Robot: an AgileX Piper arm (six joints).
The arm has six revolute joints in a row. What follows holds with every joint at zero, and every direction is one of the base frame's.
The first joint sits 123 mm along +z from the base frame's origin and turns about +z.
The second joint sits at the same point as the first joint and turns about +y.
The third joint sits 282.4 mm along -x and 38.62 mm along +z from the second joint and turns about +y.
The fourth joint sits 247.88 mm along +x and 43.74 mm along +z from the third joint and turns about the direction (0.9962, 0, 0.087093).
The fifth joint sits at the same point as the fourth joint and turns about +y.
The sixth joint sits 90.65 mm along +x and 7.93 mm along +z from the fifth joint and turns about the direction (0.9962, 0, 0.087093).
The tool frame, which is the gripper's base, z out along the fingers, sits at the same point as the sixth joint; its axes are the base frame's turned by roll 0, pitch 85.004 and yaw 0 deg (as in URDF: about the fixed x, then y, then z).
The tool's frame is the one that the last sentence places.
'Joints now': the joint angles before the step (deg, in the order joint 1, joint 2, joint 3, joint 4, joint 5, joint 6). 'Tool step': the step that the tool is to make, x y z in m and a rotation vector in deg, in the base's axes. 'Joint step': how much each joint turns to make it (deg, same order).
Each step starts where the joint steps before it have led.
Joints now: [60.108 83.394 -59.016 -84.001 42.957 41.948]
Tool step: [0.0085 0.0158 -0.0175 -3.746 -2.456 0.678]
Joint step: [0.359 4.750 -0.418 -6.306 1.054 3.413]
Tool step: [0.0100 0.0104 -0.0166 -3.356 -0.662 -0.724]
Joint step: [-0.366 4.257 -0.990 -2.521 1.300 0.916]
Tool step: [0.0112 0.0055 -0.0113 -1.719 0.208 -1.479]
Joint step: [-1.000 3.255 -1.485 -0.524 0.755 0.198]
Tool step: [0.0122 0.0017 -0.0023 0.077 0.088 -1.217]
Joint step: [-1.583 1.901 -1.942 -0.076 -0.377 0.001]
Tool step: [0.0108 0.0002 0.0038 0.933 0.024 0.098]
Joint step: [-1.719 0.763 -1.910 -0.117 -1.874 -0.380]
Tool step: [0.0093 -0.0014 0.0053 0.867 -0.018 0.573]
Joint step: [-1.694 0.228 -1.543 -0.103 -2.273 -0.669]
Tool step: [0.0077 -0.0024 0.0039 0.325 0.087 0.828]
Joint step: [-1.572 0.044 -1.018 -0.080 -2.320 -0.952]
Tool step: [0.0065 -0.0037 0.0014 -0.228 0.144 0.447]
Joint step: [-1.428 0.034 -0.454 -0.093 -1.729 -0.927]
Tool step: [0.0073 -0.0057 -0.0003 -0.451 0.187 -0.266]
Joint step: [-1.601 0.135 -0.208 -0.077 -1.185 -0.768]
